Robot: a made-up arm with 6 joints. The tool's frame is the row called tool. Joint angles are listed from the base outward.
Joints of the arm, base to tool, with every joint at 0 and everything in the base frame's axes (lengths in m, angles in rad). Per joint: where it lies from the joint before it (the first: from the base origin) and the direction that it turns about. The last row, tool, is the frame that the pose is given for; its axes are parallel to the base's.
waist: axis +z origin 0 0 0.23
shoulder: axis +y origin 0 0.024 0
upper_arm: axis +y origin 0 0 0.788
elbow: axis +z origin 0 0 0.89
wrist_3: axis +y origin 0 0 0
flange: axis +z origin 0 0 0.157
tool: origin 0 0 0
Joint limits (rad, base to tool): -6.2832..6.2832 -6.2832..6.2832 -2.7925..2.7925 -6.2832..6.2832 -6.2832..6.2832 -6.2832..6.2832
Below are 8 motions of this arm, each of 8 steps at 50 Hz.
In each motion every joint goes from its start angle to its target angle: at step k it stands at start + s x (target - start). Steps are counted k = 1, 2, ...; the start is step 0. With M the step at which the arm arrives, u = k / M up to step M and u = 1 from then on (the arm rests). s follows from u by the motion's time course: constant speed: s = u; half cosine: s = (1 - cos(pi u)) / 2; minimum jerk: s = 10 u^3 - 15 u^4 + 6 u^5.
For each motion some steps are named. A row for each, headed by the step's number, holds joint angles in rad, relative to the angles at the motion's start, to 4 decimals.
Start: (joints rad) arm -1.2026 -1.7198 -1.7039 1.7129 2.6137 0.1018
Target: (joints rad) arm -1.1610 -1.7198 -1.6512 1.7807 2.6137 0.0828
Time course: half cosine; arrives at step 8
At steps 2, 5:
2: 0.0061 0.0000 0.0077 0.0099 0.0000 -0.0028
5: 0.0288 0.0000 0.0364 0.0469 0.0000 -0.0131

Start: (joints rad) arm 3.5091 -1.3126 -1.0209 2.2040 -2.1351 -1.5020
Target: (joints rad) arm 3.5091 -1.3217 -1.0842 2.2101 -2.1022 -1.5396
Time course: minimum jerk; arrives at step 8
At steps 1, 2, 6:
1: 0.0000 -0.0001 -0.0010 0.0001 0.0005 -0.0006
2: 0.0000 -0.0009 -0.0066 0.0006 0.0034 -0.0039
6: 0.0000 -0.0082 -0.0567 0.0055 0.0295 -0.0337

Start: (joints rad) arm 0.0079 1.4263 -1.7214 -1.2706 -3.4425 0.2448
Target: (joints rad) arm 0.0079 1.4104 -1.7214 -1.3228 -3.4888 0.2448
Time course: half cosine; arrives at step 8
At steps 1, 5, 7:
1: 0.0000 -0.0006 0.0000 -0.0020 -0.0018 0.0000
5: 0.0000 -0.0110 0.0000 -0.0361 -0.0320 0.0000
7: 0.0000 -0.0153 0.0000 -0.0502 -0.0445 0.0000

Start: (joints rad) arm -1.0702 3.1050 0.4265 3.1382 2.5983 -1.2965
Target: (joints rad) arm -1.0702 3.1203 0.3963 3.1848 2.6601 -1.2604
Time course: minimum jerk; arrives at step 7
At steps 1, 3, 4, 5, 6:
1: 0.0000 0.0004 -0.0007 0.0011 0.0014 0.0008
3: 0.0000 0.0056 -0.0111 0.0171 0.0227 0.0133
4: 0.0000 0.0097 -0.0191 0.0295 0.0391 0.0228
5: 0.0000 0.0131 -0.0258 0.0399 0.0529 0.0309
6: 0.0000 0.0149 -0.0295 0.0455 0.0604 0.0353

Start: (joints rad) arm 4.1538 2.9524 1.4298 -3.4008 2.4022 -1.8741
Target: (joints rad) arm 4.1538 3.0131 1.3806 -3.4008 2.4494 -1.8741
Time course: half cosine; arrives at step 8
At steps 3, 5, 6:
3: 0.0000 0.0187 -0.0152 0.0000 0.0146 0.0000
5: 0.0000 0.0420 -0.0340 0.0000 0.0326 0.0000
6: 0.0000 0.0518 -0.0420 0.0000 0.0403 0.0000

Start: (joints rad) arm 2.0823 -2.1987 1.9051 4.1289 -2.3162 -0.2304
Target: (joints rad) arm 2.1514 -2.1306 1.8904 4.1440 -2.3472 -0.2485
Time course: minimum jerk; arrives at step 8
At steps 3, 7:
3: 0.0190 0.0187 -0.0040 0.0042 -0.0085 -0.0050
7: 0.0680 0.0670 -0.0145 0.0149 -0.0305 -0.0178

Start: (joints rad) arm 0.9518 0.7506 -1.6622 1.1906 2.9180 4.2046
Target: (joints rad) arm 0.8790 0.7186 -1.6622 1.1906 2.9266 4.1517
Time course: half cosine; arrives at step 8
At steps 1, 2, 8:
1: -0.0028 -0.0012 0.0000 0.0000 0.0003 -0.0020
2: -0.0107 -0.0047 0.0000 0.0000 0.0013 -0.0077
8: -0.0728 -0.0320 0.0000 0.0000 0.0086 -0.0529

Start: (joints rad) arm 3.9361 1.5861 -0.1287 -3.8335 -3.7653 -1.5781
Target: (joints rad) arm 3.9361 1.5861 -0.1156 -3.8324 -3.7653 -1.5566
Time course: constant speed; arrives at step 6
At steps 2, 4, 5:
2: 0.0000 0.0000 0.0044 0.0004 0.0000 0.0072
4: 0.0000 0.0000 0.0087 0.0007 0.0000 0.0143
5: 0.0000 0.0000 0.0109 0.0009 0.0000 0.0179

